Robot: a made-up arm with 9 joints. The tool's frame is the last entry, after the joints.
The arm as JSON. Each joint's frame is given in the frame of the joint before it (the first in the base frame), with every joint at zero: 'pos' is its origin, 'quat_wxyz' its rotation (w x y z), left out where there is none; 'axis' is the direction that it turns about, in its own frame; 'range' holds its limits. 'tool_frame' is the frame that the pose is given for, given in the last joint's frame.
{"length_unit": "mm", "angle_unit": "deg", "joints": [
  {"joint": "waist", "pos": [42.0, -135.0, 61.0], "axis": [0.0, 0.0, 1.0], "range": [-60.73, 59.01]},
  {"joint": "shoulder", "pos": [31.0, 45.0, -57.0], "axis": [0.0, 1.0, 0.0], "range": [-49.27, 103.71]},
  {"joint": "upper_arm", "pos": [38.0, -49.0, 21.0], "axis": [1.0, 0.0, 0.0], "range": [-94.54, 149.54]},
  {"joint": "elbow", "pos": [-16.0, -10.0, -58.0], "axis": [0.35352, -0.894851, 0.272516], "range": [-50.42, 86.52]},
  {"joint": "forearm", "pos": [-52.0, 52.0, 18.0], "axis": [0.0, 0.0, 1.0], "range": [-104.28, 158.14]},
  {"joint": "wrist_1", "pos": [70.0, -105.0, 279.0], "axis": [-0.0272, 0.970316, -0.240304], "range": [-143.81, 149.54]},
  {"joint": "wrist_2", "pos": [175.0, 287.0, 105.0], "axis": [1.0, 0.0, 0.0], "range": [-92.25, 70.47]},
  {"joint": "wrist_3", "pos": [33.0, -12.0, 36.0], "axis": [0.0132, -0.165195, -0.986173], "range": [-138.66, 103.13]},
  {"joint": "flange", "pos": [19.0, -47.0, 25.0], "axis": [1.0, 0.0, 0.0], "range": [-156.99, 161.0]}
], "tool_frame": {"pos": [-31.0, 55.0, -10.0], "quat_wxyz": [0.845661, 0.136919, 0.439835, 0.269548]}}
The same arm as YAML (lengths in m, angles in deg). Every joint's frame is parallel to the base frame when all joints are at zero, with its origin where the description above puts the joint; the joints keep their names.
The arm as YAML. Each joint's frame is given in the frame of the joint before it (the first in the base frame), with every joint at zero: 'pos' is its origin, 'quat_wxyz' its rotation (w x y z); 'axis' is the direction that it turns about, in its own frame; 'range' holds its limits. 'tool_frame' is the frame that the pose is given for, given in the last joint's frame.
length_unit: m
angle_unit: deg
joints:
  - joint: waist
    pos: [0.042, -0.135, 0.061]
    quat_wxyz: [1.0, 0.0, 0.0, 0.0]
    axis: [0.0, 0.0, 1.0]
    range: [-60.73, 59.01]
  - joint: shoulder
    pos: [0.031, 0.045, -0.057]
    quat_wxyz: [1.0, 0.0, 0.0, 0.0]
    axis: [0.0, 1.0, 0.0]
    range: [-49.27, 103.71]
  - joint: upper_arm
    pos: [0.038, -0.049, 0.021]
    quat_wxyz: [1.0, 0.0, 0.0, 0.0]
    axis: [1.0, 0.0, 0.0]
    range: [-94.54, 149.54]
  - joint: elbow
    pos: [-0.016, -0.01, -0.058]
    quat_wxyz: [1.0, 0.0, 0.0, 0.0]
    axis: [0.353489, -0.894871, 0.272491]
    range: [-50.42, 86.52]
  - joint: forearm
    pos: [-0.052, 0.052, 0.018]
    quat_wxyz: [1.0, 0.0, 0.0, 0.0]
    axis: [0.0, 0.0, 1.0]
    range: [-104.28, 158.14]
  - joint: wrist_1
    pos: [0.07, -0.105, 0.279]
    quat_wxyz: [1.0, 0.0, 0.0, 0.0]
    axis: [-0.0272, 0.970316, -0.240304]
    range: [-143.81, 149.54]
  - joint: wrist_2
    pos: [0.175, 0.287, 0.105]
    quat_wxyz: [1.0, 0.0, 0.0, 0.0]
    axis: [1.0, 0.0, 0.0]
    range: [-92.25, 70.47]
  - joint: wrist_3
    pos: [0.033, -0.012, 0.036]
    quat_wxyz: [1.0, 0.0, 0.0, 0.0]
    axis: [0.0132, -0.165195, -0.986173]
    range: [-138.66, 103.13]
  - joint: flange
    pos: [0.019, -0.047, 0.025]
    quat_wxyz: [1.0, 0.0, 0.0, 0.0]
    axis: [1.0, 0.0, 0.0]
    range: [-156.99, 161.0]
tool_frame:
  pos: [-0.031, 0.055, -0.01]
  quat_wxyz: [0.845661, 0.136919, 0.439835, 0.269548]

